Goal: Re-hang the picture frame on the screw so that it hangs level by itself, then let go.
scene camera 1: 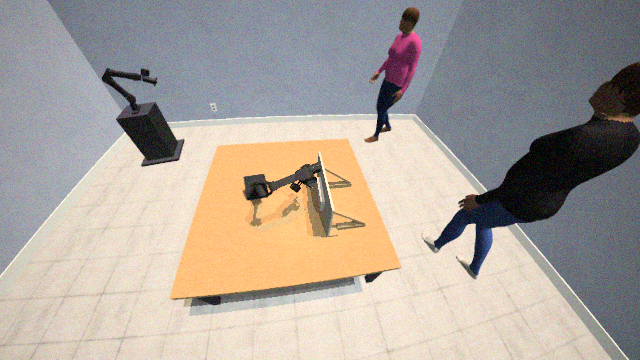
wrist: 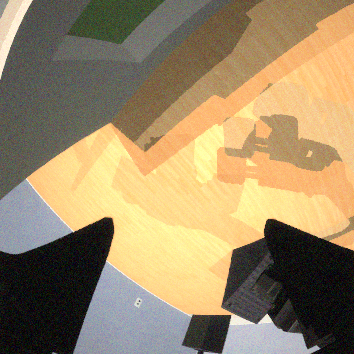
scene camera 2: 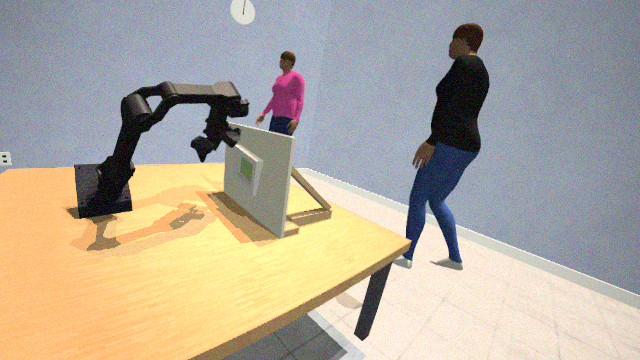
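Pixels of known places: gripper, fingertip midpoint: [scene camera 1: 302, 182] [wrist: 191, 227] [scene camera 2: 208, 156]; arm's base, origin of the base link: [wrist: 266, 281] [scene camera 2: 110, 188].
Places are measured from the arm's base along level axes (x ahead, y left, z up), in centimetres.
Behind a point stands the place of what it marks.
Note:
The picture frame [scene camera 1: 320, 194] {z 14.6, x 36.8, y -28.1 cm} [scene camera 2: 257, 176] {z 8.9, x 36.7, y -32.8 cm} [wrist: 95, 50] {z 10.7, x 39.1, y -17.0 cm}, pale with a green centre, is against the front of the upright grey panel [scene camera 1: 327, 220] {z -5.4, x 43.4, y -37.6 cm} [scene camera 2: 272, 200] [wrist: 50, 105]. In the scene camera 2 view its near end seems slightly low; whether it is exactly level cannot be told. The screw does not show. My gripper [scene camera 1: 304, 186] {z 12.2, x 29.0, y -13.3 cm} [scene camera 2: 218, 145] [wrist: 191, 227] {z 12.2, x 29.0, y -13.3 cm} is open and empty. It points down in front of the panel, near its top edge at the far end and beside the frame. In the wrist view the frame shows at the top left, apart from both fingertips.
Angled braces [scene camera 1: 350, 222] {z -4.0, x 54.3, y -42.5 cm} [scene camera 2: 312, 190] {z 5.5, x 51.8, y -44.7 cm} support the panel from behind on the wooden table [scene camera 1: 240, 265] {z -7.8, x -17.2, y -48.9 cm} [scene camera 2: 150, 300] {z -7.8, x -1.9, y -49.7 cm}. A person in pink [scene camera 1: 404, 60] [scene camera 2: 287, 95] and a person in black [scene camera 1: 565, 170] [scene camera 2: 460, 100] stand beyond the table. Another arm stands on a black pedestal [scene camera 1: 150, 131].

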